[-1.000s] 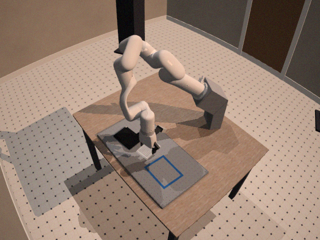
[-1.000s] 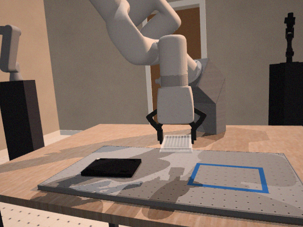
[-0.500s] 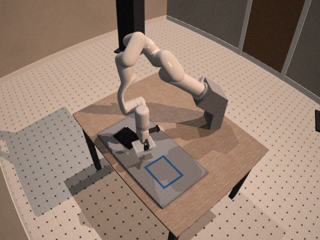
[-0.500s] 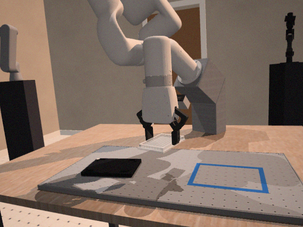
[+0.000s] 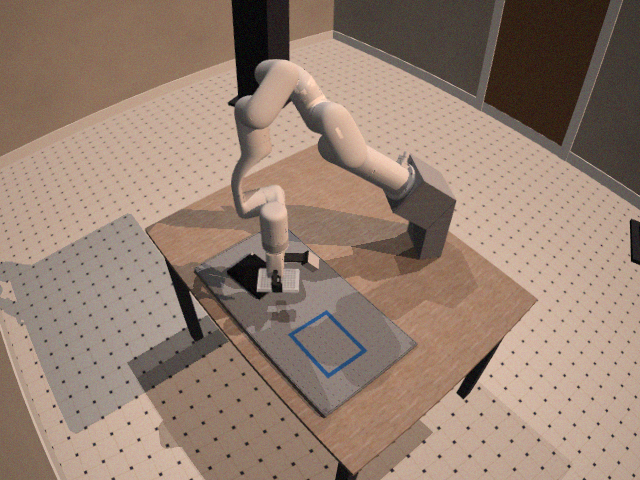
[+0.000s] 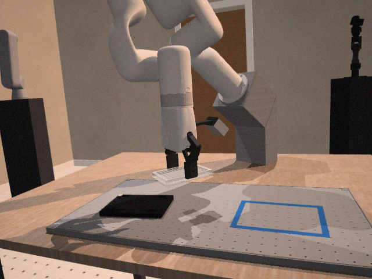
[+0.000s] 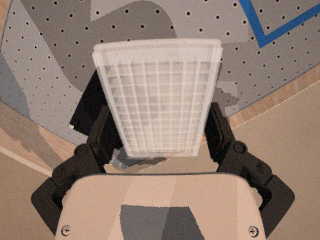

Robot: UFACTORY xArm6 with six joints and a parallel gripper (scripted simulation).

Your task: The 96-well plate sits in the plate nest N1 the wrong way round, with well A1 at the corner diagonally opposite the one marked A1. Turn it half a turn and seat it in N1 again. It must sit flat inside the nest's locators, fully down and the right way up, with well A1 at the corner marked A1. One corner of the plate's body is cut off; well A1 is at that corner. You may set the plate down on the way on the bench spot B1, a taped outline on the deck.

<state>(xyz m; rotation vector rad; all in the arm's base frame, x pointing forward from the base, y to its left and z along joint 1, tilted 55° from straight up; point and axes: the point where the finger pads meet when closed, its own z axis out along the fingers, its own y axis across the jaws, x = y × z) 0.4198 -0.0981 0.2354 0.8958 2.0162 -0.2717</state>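
Now: hand 4 cm past the black plate nest N1, 12 cm to the left of it and 10 cm above it. From my hand the other things lie so: 96-well plate (1 cm below).
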